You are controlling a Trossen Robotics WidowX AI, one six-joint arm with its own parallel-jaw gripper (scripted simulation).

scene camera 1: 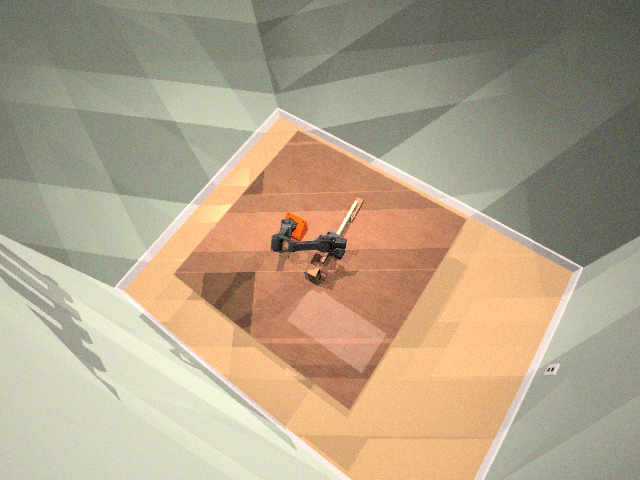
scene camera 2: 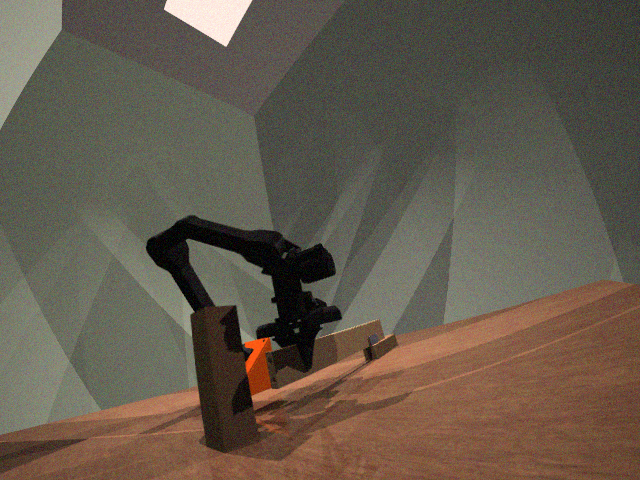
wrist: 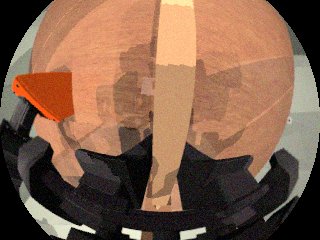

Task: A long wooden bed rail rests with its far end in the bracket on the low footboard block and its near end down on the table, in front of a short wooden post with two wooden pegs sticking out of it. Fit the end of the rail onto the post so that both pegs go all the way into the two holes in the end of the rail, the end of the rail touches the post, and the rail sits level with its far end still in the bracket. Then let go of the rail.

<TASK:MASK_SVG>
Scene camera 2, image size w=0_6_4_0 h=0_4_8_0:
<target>my gripper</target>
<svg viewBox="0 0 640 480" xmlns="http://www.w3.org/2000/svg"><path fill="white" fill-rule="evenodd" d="M285 287L277 290L275 297L271 298L272 304L277 304L279 318L274 319L275 323L272 322L258 326L256 330L257 339L262 340L275 336L272 340L276 341L281 348L296 344L306 369L309 370L312 365L315 337L319 330L323 329L320 325L341 320L342 314L336 306L327 307L326 302L314 298L312 292L302 291L302 287Z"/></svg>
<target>wooden bed rail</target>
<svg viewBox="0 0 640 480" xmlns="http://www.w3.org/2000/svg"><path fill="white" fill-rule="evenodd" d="M380 319L315 339L312 365L309 370L306 369L296 344L265 352L272 389L279 389L371 346L369 336L377 333L378 341L384 339Z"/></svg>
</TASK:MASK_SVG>
